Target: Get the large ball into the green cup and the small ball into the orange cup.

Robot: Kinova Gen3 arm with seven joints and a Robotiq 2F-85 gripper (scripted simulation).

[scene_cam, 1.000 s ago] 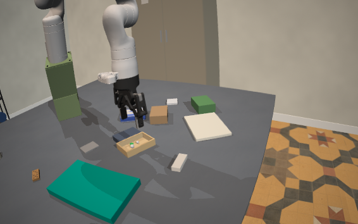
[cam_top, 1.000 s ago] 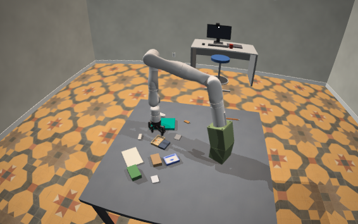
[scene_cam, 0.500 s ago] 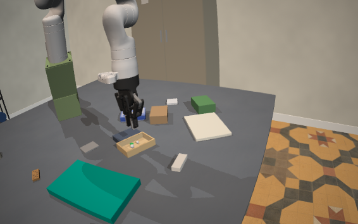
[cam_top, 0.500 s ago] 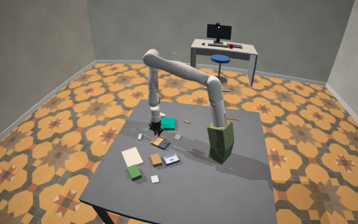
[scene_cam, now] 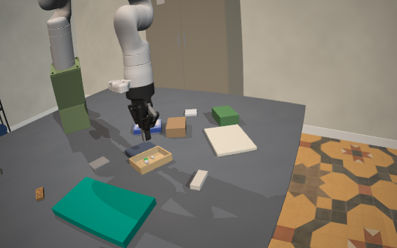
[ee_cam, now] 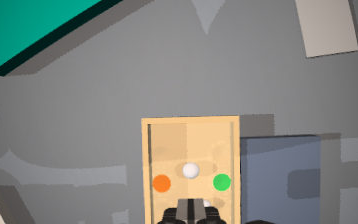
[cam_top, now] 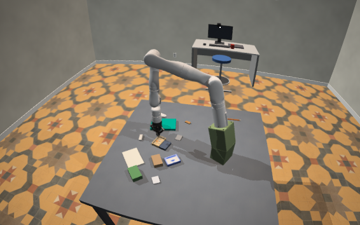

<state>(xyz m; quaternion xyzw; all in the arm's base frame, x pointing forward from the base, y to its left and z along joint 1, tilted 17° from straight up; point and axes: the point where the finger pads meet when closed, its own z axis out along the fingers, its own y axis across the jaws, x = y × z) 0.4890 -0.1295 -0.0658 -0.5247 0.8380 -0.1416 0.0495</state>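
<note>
My gripper is now 90 mm above the covered wooden puzzle. The rest, counted from my hand: small white block: 160 mm ahead, 80 mm below, 40 mm to the right; then dark blue block: 80 mm below, 50 mm behind, 40 mm to the left; then grey tile: 160 mm behind, 90 mm below, 60 mm to the right.
</note>
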